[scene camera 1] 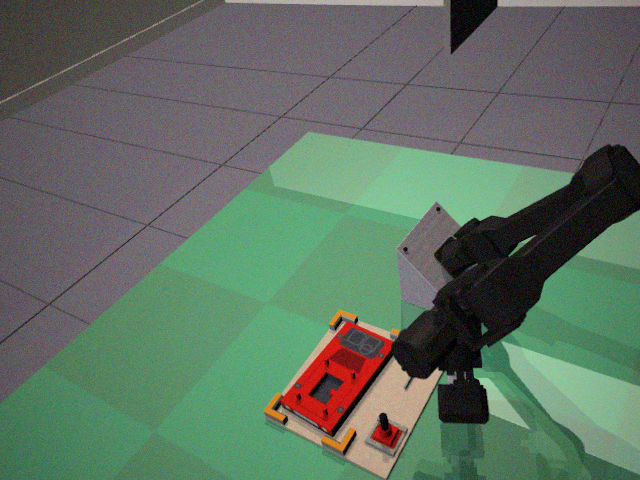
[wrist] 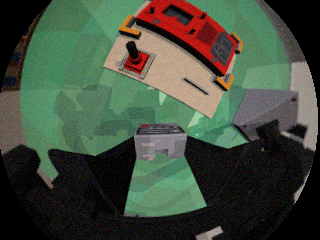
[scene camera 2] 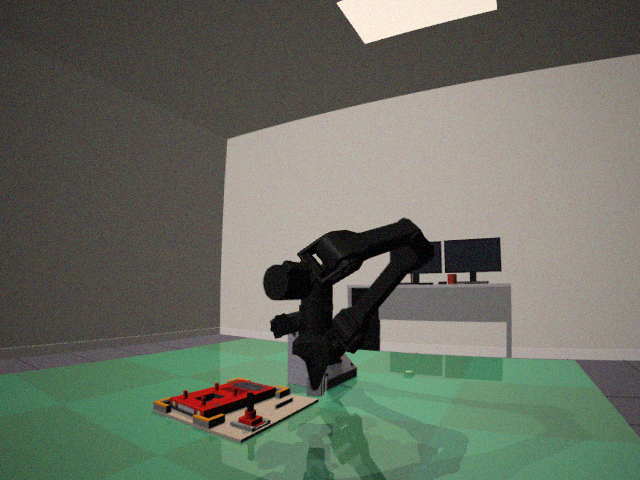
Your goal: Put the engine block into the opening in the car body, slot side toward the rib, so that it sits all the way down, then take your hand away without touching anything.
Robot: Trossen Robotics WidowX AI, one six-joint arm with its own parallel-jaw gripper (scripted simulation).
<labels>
my gripper: holds a grey engine block point(wrist: 150, 139)
</labels>
